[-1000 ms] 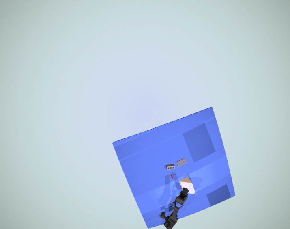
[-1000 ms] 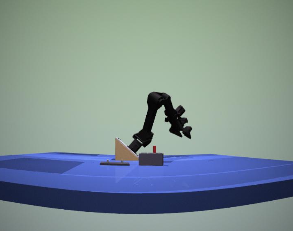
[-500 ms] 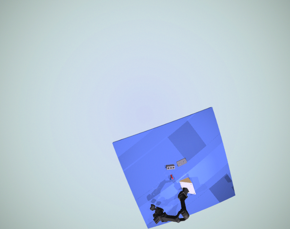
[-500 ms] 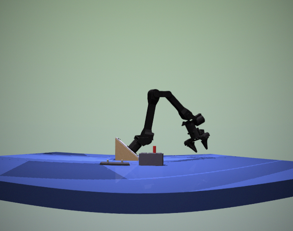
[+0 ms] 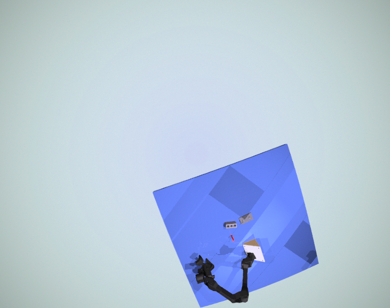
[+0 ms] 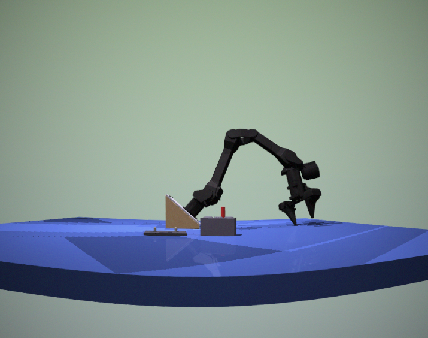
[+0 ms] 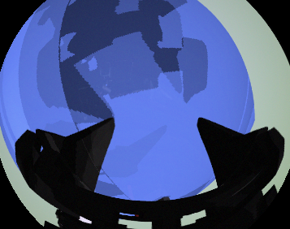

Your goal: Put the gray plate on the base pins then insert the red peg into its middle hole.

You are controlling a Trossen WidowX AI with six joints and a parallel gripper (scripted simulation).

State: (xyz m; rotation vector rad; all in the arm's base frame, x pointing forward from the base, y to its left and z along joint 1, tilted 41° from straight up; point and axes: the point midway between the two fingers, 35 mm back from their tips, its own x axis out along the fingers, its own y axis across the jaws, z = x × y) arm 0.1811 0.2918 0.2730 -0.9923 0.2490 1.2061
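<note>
The gray plate lies 37 cm to the right of my gripper tip, 17 cm ahead of it and 2 cm above it. From my gripper tip the other things lie so: dark base 52 cm to the right, 13 cm ahead, 1 cm below; then red peg 33 cm to the right, 5 cm ahead, 2 cm above.
</note>
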